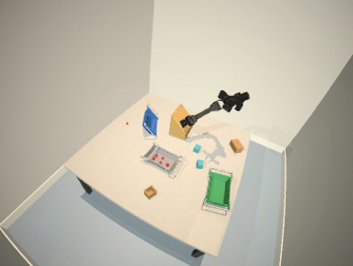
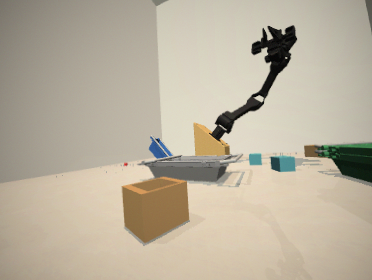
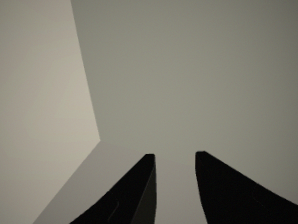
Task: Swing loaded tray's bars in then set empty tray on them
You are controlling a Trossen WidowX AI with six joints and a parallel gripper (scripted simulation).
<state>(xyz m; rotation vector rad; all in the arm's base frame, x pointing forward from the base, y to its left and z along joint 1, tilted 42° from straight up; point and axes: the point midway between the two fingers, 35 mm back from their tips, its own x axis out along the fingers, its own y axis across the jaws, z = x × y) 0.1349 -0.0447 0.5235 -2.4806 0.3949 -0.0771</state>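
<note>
Right now my gripper tip is 10 mm past the blue tray, 580 mm to the left of it and 510 mm above it. The rest, counted from my gripper tip: brown block 290 mm behind, 200 mm to the left, 550 mm below; then small brown box 540 mm ahead, 150 mm to the right, 570 mm below.
</note>
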